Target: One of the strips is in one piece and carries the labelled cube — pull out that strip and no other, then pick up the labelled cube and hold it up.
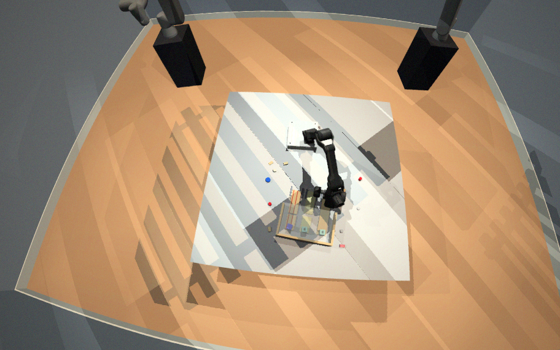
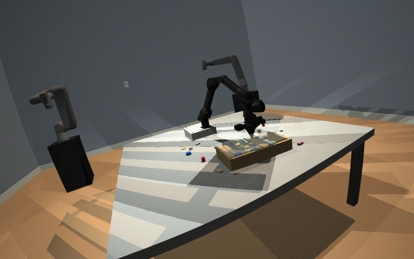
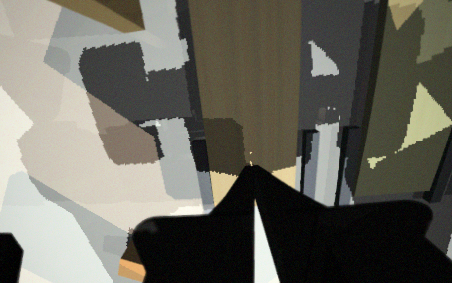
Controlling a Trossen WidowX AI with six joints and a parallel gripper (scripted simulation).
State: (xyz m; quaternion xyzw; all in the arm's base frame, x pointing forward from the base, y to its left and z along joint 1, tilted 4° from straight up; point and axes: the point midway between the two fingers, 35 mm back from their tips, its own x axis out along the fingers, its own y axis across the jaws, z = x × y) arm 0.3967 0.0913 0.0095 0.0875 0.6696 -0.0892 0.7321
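The tan strip lies 10 cm ahead of my gripper tip and 3 cm to the right of it. From my gripper tip the other things lie so: tan block 5 cm behind, 11 cm to the left; then blue disc 14 cm behind, 36 cm to the right.
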